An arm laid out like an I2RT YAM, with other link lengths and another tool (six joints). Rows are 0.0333 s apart.
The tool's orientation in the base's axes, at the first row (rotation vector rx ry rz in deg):
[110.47 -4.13 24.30]
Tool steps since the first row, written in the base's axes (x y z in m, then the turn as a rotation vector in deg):
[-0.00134 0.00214 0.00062 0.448 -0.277 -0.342]
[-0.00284 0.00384 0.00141 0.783 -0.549 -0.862]
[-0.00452 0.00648 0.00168 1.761 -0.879 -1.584]
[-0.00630 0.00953 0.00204 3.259 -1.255 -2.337]
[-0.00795 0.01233 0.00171 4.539 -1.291 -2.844]
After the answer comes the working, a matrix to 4 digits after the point.
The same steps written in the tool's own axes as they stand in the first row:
[-0.00073 0.00004 -0.00249 0.266 -0.305 0.480]
[-0.00163 0.00045 -0.00469 0.370 -0.742 0.985]
[-0.00272 0.00007 -0.00761 0.999 -1.494 1.775]
[-0.00381 -0.00037 -0.01095 2.097 -2.384 2.752]
[-0.00505 -0.00135 -0.01382 3.122 -3.136 3.283]

The tool's axes in the first row as the columns of a matrix, in the base's axes (rounded; the answer above uses it unrounded):
[0.9339 -0.2470 0.2585]
[0.1477 -0.3919 -0.9081]
[0.3256 0.8862 -0.3295]

